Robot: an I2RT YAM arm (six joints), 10 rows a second.
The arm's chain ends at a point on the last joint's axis. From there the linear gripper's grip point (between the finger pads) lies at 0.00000 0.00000 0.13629 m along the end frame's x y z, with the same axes.
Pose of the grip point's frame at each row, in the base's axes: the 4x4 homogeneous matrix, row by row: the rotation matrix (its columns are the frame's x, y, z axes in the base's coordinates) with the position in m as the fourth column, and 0 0 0 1 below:
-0.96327 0.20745 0.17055 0.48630; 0.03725 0.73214 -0.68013 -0.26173; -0.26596 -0.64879 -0.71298 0.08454; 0 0 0 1
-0.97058 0.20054 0.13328 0.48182; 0.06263 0.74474 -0.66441 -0.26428; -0.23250 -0.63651 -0.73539 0.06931; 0 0 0 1
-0.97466 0.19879 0.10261 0.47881; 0.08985 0.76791 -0.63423 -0.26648; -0.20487 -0.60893 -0.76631 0.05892; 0 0 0 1
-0.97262 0.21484 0.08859 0.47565; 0.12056 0.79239 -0.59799 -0.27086; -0.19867 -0.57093 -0.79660 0.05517; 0 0 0 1
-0.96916 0.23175 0.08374 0.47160; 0.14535 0.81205 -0.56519 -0.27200; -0.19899 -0.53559 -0.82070 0.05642; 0 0 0 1
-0.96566 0.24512 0.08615 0.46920; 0.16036 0.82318 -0.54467 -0.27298; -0.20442 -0.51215 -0.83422 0.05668; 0 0 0 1
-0.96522 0.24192 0.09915 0.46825; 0.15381 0.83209 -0.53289 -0.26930; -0.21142 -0.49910 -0.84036 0.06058; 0 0 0 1
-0.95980 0.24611 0.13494 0.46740; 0.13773 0.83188 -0.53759 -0.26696; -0.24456 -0.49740 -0.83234 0.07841; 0 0 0 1
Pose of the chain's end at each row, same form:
-0.96327 0.20745 0.17055 0.46306; 0.03725 0.73214 -0.68013 -0.16904; -0.26596 -0.64879 -0.71298 0.18171; 0 0 0 1
-0.97058 0.20054 0.13328 0.46366; 0.06263 0.74474 -0.66441 -0.17373; -0.23250 -0.63651 -0.73539 0.16954; 0 0 0 1
-0.97466 0.19879 0.10261 0.46483; 0.08985 0.76791 -0.63423 -0.18004; -0.20487 -0.60893 -0.76631 0.16336; 0 0 0 1
-0.97262 0.21484 0.08859 0.46358; 0.12056 0.79239 -0.59799 -0.18936; -0.19867 -0.57093 -0.79660 0.16374; 0 0 0 1
-0.96916 0.23175 0.08374 0.46019; 0.14535 0.81205 -0.56519 -0.19497; -0.19899 -0.53559 -0.82070 0.16827; 0 0 0 1
-0.96566 0.24512 0.08615 0.45746; 0.16036 0.82318 -0.54467 -0.19875; -0.20442 -0.51215 -0.83422 0.17038; 0 0 0 1
-0.96522 0.24192 0.09915 0.45474; 0.15381 0.83209 -0.53289 -0.19667; -0.21142 -0.49910 -0.84036 0.17511; 0 0 0 1
-0.95980 0.24611 0.13494 0.44901; 0.13773 0.83188 -0.53759 -0.19369; -0.24456 -0.49740 -0.83234 0.19185; 0 0 0 1

